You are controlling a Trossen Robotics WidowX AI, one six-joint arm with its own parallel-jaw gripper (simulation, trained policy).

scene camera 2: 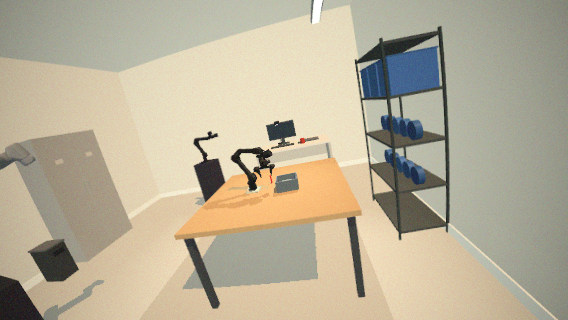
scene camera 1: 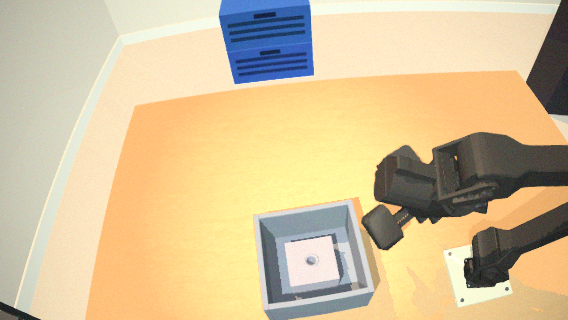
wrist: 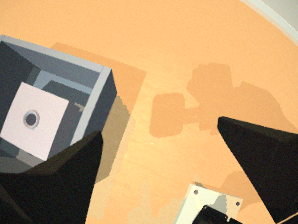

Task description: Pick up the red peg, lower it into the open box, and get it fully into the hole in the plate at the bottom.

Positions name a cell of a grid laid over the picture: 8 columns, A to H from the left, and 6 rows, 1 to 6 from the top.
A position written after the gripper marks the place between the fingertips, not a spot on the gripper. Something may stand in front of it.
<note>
In view: the gripper (scene camera 1: F4) and a pale plate (scene camera 1: E5).
The gripper also shows in the wrist view (wrist: E4).
</note>
